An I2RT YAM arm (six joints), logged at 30 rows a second.
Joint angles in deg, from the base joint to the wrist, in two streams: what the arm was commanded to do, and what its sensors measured. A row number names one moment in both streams.
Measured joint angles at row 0: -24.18 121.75 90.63 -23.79 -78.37 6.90
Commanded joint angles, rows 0 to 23: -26.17 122.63 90.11 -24.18 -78.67 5.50; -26.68 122.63 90.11 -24.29 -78.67 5.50; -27.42 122.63 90.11 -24.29 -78.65 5.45; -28.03 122.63 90.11 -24.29 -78.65 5.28; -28.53 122.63 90.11 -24.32 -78.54 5.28; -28.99 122.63 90.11 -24.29 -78.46 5.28; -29.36 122.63 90.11 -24.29 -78.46 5.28; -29.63 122.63 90.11 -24.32 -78.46 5.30; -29.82 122.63 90.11 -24.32 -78.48 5.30; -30.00 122.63 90.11 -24.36 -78.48 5.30; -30.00 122.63 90.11 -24.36 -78.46 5.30; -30.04 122.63 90.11 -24.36 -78.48 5.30; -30.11 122.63 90.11 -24.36 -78.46 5.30; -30.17 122.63 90.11 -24.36 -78.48 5.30; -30.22 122.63 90.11 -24.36 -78.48 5.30; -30.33 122.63 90.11 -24.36 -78.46 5.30; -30.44 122.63 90.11 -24.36 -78.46 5.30; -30.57 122.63 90.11 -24.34 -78.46 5.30; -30.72 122.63 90.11 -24.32 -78.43 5.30; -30.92 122.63 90.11 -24.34 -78.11 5.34; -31.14 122.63 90.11 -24.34 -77.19 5.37; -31.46 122.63 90.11 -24.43 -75.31 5.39; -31.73 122.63 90.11 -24.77 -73.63 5.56; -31.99 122.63 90.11 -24.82 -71.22 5.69
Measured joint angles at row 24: -31.07 121.75 90.50 -24.40 -75.77 6.02
